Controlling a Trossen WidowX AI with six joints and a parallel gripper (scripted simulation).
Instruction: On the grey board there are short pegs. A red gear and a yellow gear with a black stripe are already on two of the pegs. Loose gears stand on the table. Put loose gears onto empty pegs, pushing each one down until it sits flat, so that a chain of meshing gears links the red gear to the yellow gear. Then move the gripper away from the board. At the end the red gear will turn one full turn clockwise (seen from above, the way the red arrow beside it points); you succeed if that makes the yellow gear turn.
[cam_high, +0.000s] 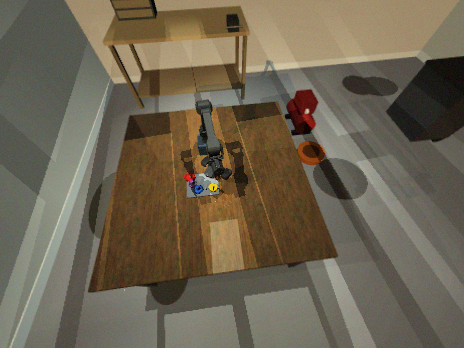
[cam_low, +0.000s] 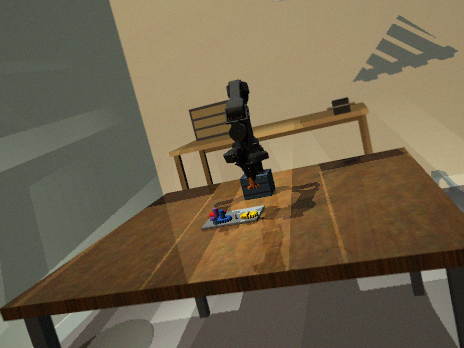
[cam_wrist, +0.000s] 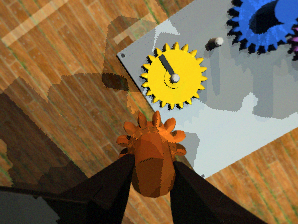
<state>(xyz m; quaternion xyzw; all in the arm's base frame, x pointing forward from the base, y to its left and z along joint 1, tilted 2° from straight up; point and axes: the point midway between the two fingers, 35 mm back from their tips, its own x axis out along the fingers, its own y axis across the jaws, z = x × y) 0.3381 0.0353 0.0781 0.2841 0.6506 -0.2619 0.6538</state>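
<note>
Right now the blue gear is 10 mm ahead of my gripper tip, 140 mm to the right of it and 110 mm below it. Round my gripper tip: purple gear: 40 mm behind, 170 mm to the right, 110 mm below; then yellow gear: 10 mm ahead, 40 mm to the right, 120 mm below; then orange gear: 10 mm below.
</note>
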